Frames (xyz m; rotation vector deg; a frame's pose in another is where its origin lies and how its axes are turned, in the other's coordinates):
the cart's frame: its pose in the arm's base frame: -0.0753 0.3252 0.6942 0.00 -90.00 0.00
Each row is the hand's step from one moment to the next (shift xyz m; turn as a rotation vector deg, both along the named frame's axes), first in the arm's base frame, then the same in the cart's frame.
Working: the arm's base frame: its pose in the cart's frame: -0.6942 -0.3252 -0.0753 0.00 90.00 0.00

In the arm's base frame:
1: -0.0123 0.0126 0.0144 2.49 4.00 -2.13
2: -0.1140 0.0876 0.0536 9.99 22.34 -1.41
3: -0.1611 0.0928 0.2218 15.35 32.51 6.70
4: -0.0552 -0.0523 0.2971 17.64 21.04 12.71
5: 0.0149 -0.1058 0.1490 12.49 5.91 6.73
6: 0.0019 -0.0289 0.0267 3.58 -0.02 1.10
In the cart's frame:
1: 0.0144 0.0126 0.0123 -2.13 4.00 -2.49
2: 0.0536 0.0876 0.1140 -1.41 22.34 -9.99
3: 0.2218 0.0928 0.1611 6.70 32.51 -15.35
4: 0.2971 -0.0523 0.0552 12.71 21.04 -17.64
5: 0.1490 -0.1058 -0.0149 6.73 5.91 -12.49
6: 0.0267 -0.0289 -0.0019 1.10 -0.02 -3.58

